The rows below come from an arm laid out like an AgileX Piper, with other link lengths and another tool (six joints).
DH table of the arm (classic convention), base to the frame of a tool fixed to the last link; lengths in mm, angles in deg. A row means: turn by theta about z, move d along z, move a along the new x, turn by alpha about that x. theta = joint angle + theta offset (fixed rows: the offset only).
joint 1: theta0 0  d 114.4  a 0  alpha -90
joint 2: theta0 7.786  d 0  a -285  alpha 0
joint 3: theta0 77.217  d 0  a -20.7  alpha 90
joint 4: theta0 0  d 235.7  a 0  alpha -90
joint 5: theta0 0  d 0  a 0  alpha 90
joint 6: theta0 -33  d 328  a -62.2  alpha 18.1
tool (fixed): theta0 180  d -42.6  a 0  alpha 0
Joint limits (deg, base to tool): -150..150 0..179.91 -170..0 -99.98..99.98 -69.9..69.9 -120..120
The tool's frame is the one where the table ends.
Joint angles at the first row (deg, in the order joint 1, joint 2, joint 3, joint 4, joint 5, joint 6):
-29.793 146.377 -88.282 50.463 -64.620 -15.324
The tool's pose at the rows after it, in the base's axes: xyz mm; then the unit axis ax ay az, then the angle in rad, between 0 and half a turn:
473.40, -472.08, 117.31, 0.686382, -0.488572, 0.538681, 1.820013
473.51, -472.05, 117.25, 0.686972, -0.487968, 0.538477, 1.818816
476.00, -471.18, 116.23, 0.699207, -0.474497, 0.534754, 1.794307
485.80, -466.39, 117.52, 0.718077, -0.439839, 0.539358, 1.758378
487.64, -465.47, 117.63, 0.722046, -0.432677, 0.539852, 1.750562
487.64, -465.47, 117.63, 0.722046, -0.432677, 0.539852, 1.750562
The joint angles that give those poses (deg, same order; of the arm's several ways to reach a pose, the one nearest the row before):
-29.794 146.377 -88.281 50.174 -64.619 -15.326
-29.793 146.378 -88.284 50.171 -64.619 -15.429
-29.794 146.377 -88.282 50.013 -64.619 -17.540
-29.793 146.376 -88.280 48.163 -64.620 -20.477
-29.794 146.376 -88.281 47.830 -64.620 -21.130
-29.794 146.376 -88.281 47.830 -64.620 -21.130

